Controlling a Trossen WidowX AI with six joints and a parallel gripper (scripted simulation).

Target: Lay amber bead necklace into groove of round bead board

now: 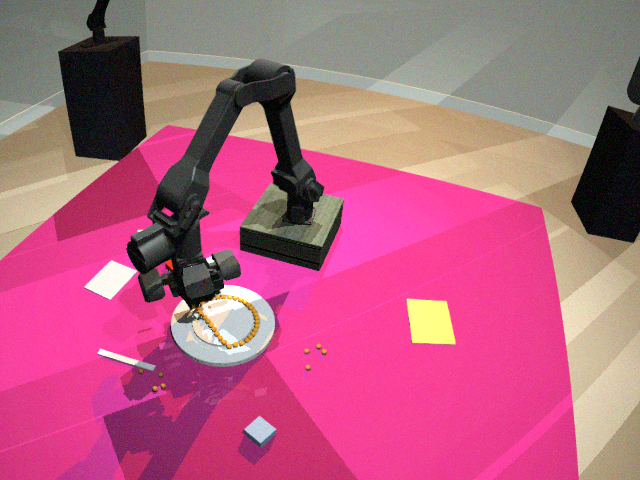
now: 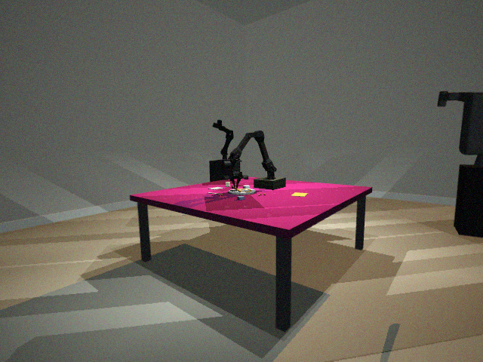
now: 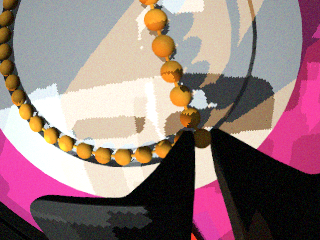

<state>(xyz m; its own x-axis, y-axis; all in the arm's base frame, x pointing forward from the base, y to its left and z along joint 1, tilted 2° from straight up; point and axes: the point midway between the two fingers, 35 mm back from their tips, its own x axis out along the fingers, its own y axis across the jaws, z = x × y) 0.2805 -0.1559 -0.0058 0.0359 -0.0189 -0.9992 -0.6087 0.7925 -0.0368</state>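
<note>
The round bead board is 60 mm to the left of my gripper tip, 20 mm ahead of it and 10 mm below it. From my gripper tip the other things lie so: white block 140 mm behind, 10 mm to the left, 10 mm below; red-handled tool 120 mm behind, 90 mm to the right, 10 mm below; white strip 150 mm ahead, 90 mm to the right, 20 mm below.
</note>
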